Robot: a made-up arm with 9 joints. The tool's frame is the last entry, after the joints.
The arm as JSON. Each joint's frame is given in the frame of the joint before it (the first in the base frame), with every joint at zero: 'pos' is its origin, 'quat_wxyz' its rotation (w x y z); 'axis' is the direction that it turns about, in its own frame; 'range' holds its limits. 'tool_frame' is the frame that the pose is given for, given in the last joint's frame.
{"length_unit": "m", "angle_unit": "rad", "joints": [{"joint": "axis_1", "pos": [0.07, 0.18, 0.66], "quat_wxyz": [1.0, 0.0, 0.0, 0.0], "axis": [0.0, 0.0, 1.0], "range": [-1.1, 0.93]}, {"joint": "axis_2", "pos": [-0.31, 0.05, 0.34], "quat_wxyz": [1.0, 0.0, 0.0, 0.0], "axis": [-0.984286, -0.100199, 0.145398], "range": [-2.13, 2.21]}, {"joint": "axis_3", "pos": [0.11, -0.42, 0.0], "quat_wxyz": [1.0, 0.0, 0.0, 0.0], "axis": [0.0, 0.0, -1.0], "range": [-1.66, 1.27]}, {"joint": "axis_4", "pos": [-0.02, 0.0, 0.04], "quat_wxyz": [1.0, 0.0, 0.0, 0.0], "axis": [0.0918, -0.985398, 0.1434], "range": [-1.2, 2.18]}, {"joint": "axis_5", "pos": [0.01, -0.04, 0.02], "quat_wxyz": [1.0, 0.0, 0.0, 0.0], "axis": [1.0, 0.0, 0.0], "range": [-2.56, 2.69]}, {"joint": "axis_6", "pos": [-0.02, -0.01, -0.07], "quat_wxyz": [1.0, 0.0, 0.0, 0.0], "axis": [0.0, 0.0, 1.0], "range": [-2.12, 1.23]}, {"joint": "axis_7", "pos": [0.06, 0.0, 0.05], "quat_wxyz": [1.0, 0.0, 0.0, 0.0], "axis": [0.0, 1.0, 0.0], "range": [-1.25, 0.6]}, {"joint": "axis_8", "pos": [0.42, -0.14, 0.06], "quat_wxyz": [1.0, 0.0, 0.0, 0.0], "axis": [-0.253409, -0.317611, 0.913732], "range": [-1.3, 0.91]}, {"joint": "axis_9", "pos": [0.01, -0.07, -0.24], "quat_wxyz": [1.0, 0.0, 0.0, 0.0], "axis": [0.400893, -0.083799, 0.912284], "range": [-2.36, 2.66]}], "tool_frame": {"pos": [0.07, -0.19, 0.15], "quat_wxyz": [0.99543, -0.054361, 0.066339, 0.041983]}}
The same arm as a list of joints. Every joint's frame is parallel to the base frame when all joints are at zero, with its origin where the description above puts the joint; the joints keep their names.
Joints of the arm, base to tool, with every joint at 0 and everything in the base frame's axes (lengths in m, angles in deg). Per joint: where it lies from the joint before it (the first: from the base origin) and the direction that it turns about. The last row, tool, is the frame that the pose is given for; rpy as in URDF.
axis_1: origin 0.0700 0.1800 0.6600 axis +z
axis_2: origin -0.3100 0.0500 0.3400 axis -0.984286 -0.100199 0.145398
axis_3: origin 0.1100 -0.4200 0.0000 axis -z
axis_4: origin -0.0200 0.0000 0.0400 axis 0.0918 -0.985398 0.1434
axis_5: origin 0.0100 -0.0400 0.0200 axis +x
axis_6: origin -0.0200 -0.0100 -0.0700 axis +z
axis_7: origin 0.0600 0.0000 0.0500 axis +y
axis_8: origin 0.4200 -0.1400 0.0600 axis -0.253409 -0.317611 0.913732
axis_9: origin 0.0100 -0.0700 -0.2400 axis 0.400893 -0.083799 0.912284
tool: origin 0.0700 -0.1900 0.1500 rpy -5.95 7.85 4.42
Joint limits (deg, base to tool): -63.03..53.29 -122.04..126.62 -95.11..72.77 -68.75..124.90 -146.68..154.13 -121.47..70.47 -71.62..34.38 -74.48..52.14 -135.22..152.41

